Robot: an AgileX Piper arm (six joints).
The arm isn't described. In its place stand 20 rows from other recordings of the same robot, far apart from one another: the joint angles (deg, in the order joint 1, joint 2, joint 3, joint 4, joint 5, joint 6), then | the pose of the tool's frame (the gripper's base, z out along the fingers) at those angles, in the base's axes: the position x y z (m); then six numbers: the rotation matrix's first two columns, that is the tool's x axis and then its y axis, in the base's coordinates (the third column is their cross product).
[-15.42, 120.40, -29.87, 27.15, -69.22, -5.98] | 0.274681, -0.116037, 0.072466, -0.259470, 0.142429, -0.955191, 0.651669, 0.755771, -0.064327
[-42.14, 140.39, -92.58, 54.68, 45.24, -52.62] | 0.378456, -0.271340, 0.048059, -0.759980, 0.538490, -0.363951, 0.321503, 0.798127, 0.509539
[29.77, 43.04, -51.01, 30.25, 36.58, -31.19] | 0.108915, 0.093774, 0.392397, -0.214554, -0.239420, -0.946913, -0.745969, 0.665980, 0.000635
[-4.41, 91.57, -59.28, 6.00, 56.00, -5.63] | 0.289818, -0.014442, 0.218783, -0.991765, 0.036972, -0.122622, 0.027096, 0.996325, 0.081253
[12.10, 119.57, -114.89, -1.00, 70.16, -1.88] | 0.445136, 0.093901, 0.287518, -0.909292, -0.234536, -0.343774, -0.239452, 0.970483, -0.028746
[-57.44, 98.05, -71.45, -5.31, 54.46, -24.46] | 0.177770, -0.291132, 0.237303, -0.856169, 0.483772, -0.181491, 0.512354, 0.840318, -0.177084
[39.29, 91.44, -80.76, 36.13, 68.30, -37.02] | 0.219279, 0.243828, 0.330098, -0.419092, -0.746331, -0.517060, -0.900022, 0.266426, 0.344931
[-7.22, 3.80, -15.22, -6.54, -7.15, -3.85] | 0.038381, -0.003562, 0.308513, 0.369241, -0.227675, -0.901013, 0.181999, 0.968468, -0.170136
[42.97, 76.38, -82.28, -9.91, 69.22, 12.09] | 0.200701, 0.166949, 0.399345, -0.704562, -0.455947, -0.543787, -0.511415, 0.857484, -0.056353
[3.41, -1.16, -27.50, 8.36, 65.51, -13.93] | -0.010483, 0.011437, 0.265866, -0.483637, -0.208817, -0.849995, -0.263461, 0.960817, -0.086137
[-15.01, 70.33, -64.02, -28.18, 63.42, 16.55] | 0.213702, -0.097091, 0.345501, -0.826573, 0.271887, -0.492803, 0.472874, 0.810320, -0.346081
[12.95, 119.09, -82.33, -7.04, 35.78, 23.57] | 0.421288, 0.090184, 0.153938, -0.916303, 0.102994, -0.387015, 0.088496, 0.994549, 0.055151
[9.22, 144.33, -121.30, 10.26, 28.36, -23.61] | 0.551682, 0.097351, 0.134344, -0.632635, -0.356457, -0.687540, -0.389190, 0.913864, -0.115684
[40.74, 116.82, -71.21, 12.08, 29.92, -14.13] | 0.294992, 0.266629, 0.126027, -0.667775, -0.658099, -0.347826, -0.719753, 0.690029, 0.076261
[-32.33, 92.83, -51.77, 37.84, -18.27, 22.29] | 0.287455, -0.202644, 0.240652, 0.417170, 0.728351, -0.543575, 0.615235, 0.213897, 0.758771
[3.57, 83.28, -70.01, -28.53, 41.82, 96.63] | 0.317240, -0.009245, 0.331139, -0.038143, 0.913185, -0.405757, 0.739795, 0.298770, 0.602859
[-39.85, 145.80, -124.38, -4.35, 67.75, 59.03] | 0.388456, -0.332545, 0.109688, 0.131359, 0.984749, -0.114082, 0.990768, -0.126519, 0.048707
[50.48, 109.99, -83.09, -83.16, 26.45, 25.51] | 0.315793, 0.319572, 0.267170, 0.217626, -0.916352, -0.336062, -0.466803, 0.204663, -0.860354
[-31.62, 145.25, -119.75, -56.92, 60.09, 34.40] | 0.411585, -0.331024, 0.128782, -0.797706, 0.448414, -0.403224, 0.590120, 0.442744, -0.675082
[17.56, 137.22, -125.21, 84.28, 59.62, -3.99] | 0.481527, 0.234311, 0.264276, -0.977633, 0.209884, -0.013541, 0.017782, 0.146639, 0.989030
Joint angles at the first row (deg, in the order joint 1, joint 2, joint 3, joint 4, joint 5, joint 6):
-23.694, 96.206, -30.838, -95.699, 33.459, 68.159
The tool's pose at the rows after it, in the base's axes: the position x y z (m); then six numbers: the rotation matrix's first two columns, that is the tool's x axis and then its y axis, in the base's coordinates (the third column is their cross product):
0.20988, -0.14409, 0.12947, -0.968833, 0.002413, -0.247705, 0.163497, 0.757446, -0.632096
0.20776, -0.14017, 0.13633, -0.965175, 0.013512, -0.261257, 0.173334, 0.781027, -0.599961
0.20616, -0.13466, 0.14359, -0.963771, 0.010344, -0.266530, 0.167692, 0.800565, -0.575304
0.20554, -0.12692, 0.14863, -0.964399, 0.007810, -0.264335, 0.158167, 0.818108, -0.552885
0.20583, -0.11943, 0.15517, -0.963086, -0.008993, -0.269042, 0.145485, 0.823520, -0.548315
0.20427, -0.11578, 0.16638, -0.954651, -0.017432, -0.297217, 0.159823, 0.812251, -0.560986
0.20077, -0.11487, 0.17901, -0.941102, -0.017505, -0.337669, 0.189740, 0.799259, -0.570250
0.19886, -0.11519, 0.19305, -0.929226, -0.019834, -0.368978, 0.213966, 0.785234, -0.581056
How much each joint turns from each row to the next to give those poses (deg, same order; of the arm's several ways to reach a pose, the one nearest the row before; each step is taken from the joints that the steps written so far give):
-0.001, -1.032, -0.001, 5.934, -1.920, -5.450
0.000, -2.427, 0.001, 5.817, -1.821, -5.237
0.529, -2.457, -0.002, 6.283, -1.010, -6.216
1.340, -1.865, 0.001, 6.363, 0.000, -5.591
1.717, -1.926, 0.001, 3.607, 0.734, -3.301
1.036, -2.785, -0.001, 0.875, 1.231, -0.660
0.119, -3.178, 0.000, 0.455, 0.723, -0.359
0.002, -2.802, -0.847, 1.424, 1.162, -1.902

